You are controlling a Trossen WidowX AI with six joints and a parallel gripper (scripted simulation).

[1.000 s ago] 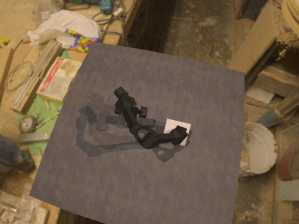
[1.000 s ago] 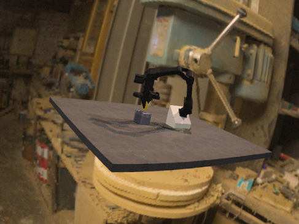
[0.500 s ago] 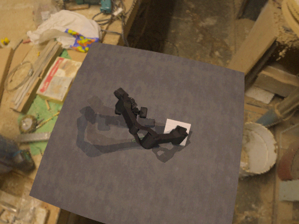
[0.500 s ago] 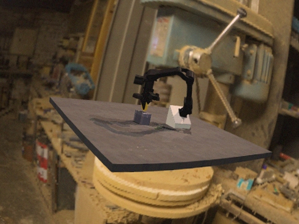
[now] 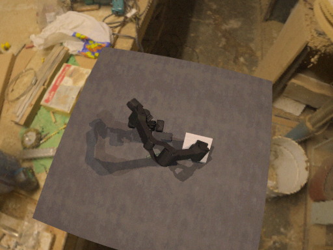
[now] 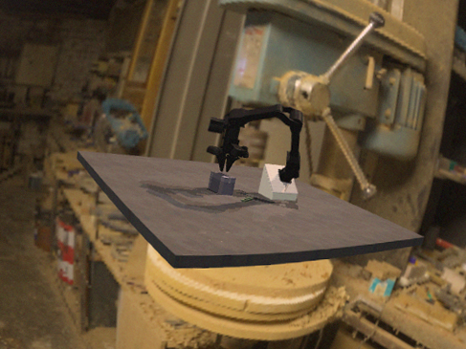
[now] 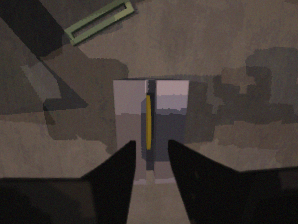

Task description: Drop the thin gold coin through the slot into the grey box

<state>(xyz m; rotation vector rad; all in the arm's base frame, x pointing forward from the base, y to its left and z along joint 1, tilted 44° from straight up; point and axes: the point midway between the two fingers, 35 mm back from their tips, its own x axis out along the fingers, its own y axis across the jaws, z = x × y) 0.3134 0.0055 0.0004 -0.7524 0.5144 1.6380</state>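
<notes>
Now: the coin 60 mm below my gripper tip.
</notes>
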